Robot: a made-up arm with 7 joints. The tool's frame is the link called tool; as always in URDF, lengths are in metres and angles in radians.
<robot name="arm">
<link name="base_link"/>
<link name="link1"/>
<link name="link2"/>
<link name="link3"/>
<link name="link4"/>
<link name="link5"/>
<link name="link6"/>
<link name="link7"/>
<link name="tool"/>
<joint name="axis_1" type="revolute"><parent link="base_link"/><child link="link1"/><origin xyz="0 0 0.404" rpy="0 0 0"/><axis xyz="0 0 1"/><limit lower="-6.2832" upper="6.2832" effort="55" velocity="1.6"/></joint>
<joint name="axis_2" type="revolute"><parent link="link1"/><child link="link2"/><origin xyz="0 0 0" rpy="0 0 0"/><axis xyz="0 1 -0.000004"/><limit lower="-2.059" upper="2.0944" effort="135" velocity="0.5"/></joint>
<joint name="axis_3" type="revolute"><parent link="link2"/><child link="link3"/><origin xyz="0 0 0.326" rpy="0 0 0"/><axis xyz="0 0 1"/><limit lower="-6.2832" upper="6.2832" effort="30" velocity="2.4"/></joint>
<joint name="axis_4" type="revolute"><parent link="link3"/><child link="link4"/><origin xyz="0.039 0 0" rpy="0 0 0"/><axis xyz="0 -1 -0.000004"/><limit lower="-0.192" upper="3.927" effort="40" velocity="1"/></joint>
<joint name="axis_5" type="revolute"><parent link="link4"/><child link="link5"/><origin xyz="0.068 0 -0.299" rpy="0 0 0"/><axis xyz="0 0.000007 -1"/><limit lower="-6.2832" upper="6.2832" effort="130" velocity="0.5"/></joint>
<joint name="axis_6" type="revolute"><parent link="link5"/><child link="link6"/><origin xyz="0 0 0" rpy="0 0 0"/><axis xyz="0 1 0.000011"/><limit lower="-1.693" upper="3.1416" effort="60" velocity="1.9"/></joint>
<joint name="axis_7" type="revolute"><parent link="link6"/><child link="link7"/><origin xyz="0.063 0 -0.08" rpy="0 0 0"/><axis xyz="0 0.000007 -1"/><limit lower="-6.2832" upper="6.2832" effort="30" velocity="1.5"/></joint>
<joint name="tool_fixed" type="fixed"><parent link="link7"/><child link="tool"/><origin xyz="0 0 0" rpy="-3.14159 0 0"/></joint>
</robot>
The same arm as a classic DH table. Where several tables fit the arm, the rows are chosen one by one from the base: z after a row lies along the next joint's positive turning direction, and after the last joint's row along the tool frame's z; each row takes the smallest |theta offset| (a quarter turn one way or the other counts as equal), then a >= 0, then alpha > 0; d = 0 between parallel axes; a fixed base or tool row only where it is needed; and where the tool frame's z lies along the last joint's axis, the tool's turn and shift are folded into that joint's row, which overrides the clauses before.
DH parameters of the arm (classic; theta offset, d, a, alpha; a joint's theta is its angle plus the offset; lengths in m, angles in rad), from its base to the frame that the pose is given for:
axis_1: 0.0000 0.4040 0.0000 -1.5708
axis_2: 0.0000 0.0000 0.0000 1.5708
axis_3: 0.0000 0.3260 0.0390 1.5708
axis_4: 0.0000 0.0000 0.0680 1.5708
axis_5: 0.0000 0.2990 0.0000 1.5708
axis_6: 0.0000 0.0000 0.0630 -1.5708
axis_7: 0.0000 0.0800 0.0000 0.0000
Joint limits (rad, base to tool): -6.2832..6.2832 -2.0590..2.0944 -6.2832..6.2832 -0.1920..3.9270 -6.2832..6.2832 -1.6930..3.1416 -6.2832..6.2832

